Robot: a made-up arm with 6 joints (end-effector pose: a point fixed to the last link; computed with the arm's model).
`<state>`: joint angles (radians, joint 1 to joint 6).
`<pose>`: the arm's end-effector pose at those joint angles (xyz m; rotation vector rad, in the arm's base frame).
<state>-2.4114 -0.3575 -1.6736 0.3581 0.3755 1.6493</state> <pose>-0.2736 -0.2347 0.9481 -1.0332 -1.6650 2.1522</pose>
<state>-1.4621 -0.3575 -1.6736 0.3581 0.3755 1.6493</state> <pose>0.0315 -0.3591 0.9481 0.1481 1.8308 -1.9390</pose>
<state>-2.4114 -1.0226 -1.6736 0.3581 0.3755 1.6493</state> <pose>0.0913 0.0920 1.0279 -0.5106 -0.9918 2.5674</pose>
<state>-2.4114 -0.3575 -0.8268 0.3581 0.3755 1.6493</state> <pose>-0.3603 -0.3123 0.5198 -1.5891 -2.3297 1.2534</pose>
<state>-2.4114 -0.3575 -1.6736 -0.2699 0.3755 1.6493</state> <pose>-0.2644 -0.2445 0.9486 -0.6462 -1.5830 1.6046</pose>
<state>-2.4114 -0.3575 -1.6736 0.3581 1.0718 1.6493</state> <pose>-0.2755 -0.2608 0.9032 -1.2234 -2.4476 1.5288</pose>
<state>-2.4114 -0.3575 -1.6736 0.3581 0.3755 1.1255</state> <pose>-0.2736 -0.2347 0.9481 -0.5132 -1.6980 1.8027</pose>
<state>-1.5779 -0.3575 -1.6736 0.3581 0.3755 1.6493</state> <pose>-0.0102 -0.3603 0.9481 0.2594 1.8595 -2.0166</pose>
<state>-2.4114 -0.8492 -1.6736 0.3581 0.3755 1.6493</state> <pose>-0.0064 0.0045 1.0390 -0.6509 -1.1759 2.4850</pose>
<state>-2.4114 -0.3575 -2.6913 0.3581 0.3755 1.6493</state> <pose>0.0915 0.0922 1.1399 -0.2211 -0.6056 2.6781</pose>
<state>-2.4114 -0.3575 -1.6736 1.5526 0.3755 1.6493</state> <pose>-0.2896 -0.2301 0.9302 1.1064 0.8076 -1.8392</pose>
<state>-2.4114 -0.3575 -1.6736 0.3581 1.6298 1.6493</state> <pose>-0.2602 -0.2624 0.8641 1.1520 2.6349 -0.7330</pose>
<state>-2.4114 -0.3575 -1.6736 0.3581 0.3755 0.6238</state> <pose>-0.2736 -0.2347 0.9481 -0.0701 -1.6441 1.4359</pose>
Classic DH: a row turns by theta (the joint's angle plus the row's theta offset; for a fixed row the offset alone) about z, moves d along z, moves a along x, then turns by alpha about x. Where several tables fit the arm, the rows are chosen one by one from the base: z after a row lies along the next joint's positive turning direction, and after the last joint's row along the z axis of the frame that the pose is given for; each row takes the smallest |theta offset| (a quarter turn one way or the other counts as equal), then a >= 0, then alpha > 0; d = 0 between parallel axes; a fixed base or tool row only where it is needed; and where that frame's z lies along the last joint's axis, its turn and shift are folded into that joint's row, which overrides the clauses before.
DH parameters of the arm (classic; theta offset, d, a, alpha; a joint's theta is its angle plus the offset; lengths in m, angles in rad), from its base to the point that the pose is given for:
joint 1: 0 0.279 0 -1.5708
joint 2: -1.3853 0 0.3307 0
joint 3: 1.3853 0 0.102 -1.5708
joint 4: 0 0.453 0 1.5708
joint 5: 0 0 0.047 -1.5708
joint 6: 0 0.06 0 0

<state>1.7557 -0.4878 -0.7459 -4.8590 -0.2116 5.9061</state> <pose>-0.0187 0.4153 0.5331 -1.8190 -0.5213 -0.4307</pose>
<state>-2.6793 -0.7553 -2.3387 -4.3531 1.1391 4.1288</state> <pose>0.2542 0.0902 1.0831 0.8843 0.6968 0.2377</pose>
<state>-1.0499 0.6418 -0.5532 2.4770 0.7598 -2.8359</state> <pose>0.1551 -0.2614 -0.0335 -2.7492 1.0231 -1.0565</pose>
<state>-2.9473 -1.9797 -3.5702 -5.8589 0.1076 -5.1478</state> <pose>0.5521 0.1255 -0.2718 1.5684 1.8950 0.7992</pose>
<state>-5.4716 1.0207 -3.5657 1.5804 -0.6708 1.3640</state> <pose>0.3908 0.3042 0.8433 0.2906 0.8262 0.3749</pose>
